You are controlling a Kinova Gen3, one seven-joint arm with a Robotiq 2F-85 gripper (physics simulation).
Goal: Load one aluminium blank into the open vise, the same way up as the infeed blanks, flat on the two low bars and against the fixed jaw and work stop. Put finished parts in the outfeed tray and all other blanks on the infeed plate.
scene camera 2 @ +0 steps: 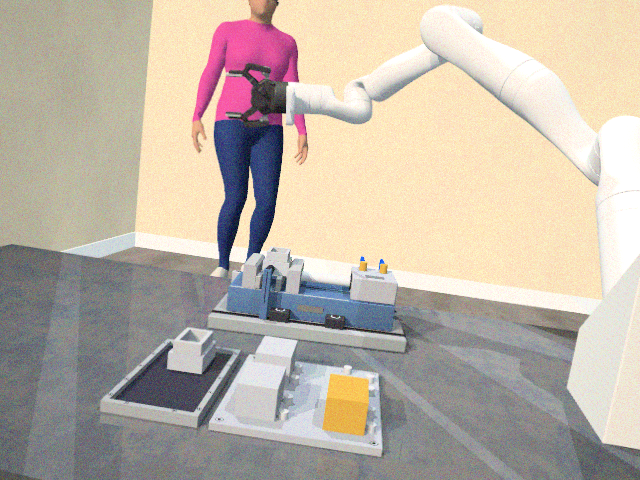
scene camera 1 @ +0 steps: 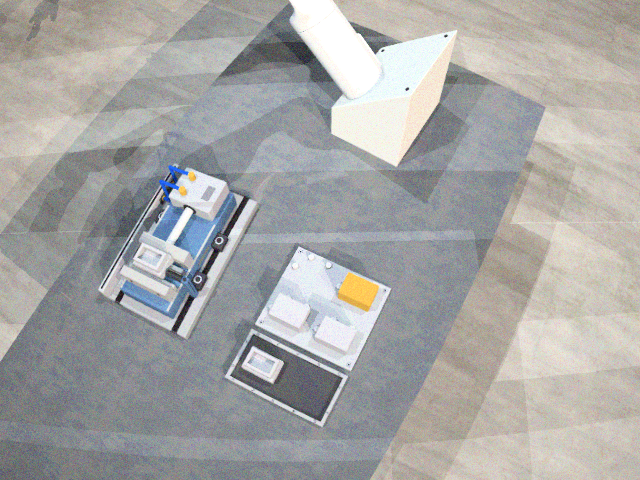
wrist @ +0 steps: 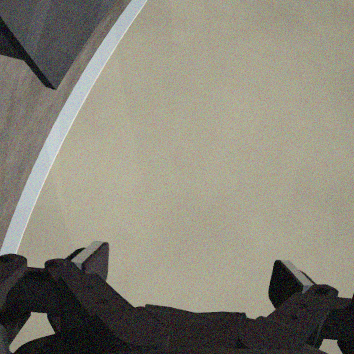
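Observation:
My gripper (scene camera 2: 233,94) (wrist: 190,270) is open and empty, high above and clear of the vise. The vise (scene camera 1: 204,232) (scene camera 2: 356,310) holds a pocketed grey part (scene camera 1: 151,258) (scene camera 2: 279,262) between its fixed jaw (scene camera 1: 147,280) (scene camera 2: 252,271) and its moving jaw (scene camera 1: 178,254) (scene camera 2: 295,276); whether both jaws touch it is unclear. Two plain pale blanks (scene camera 1: 289,312) (scene camera 1: 334,333) (scene camera 2: 276,351) (scene camera 2: 260,387) and an orange block (scene camera 1: 358,290) (scene camera 2: 346,403) stand on the infeed plate (scene camera 1: 310,276) (scene camera 2: 297,431). Another pocketed part (scene camera 1: 262,364) (scene camera 2: 190,359) stands in the outfeed tray (scene camera 1: 273,400) (scene camera 2: 149,417), pocket up.
A person in a pink top (scene camera 2: 258,51) stands behind the vise, in line with my gripper in scene camera 2. The blue work stop (scene camera 2: 267,294) rises beside the jaws. Small pegs (scene camera 1: 328,265) stand on the infeed plate. Blue handles (scene camera 1: 165,188) rise at the vise's rear block.

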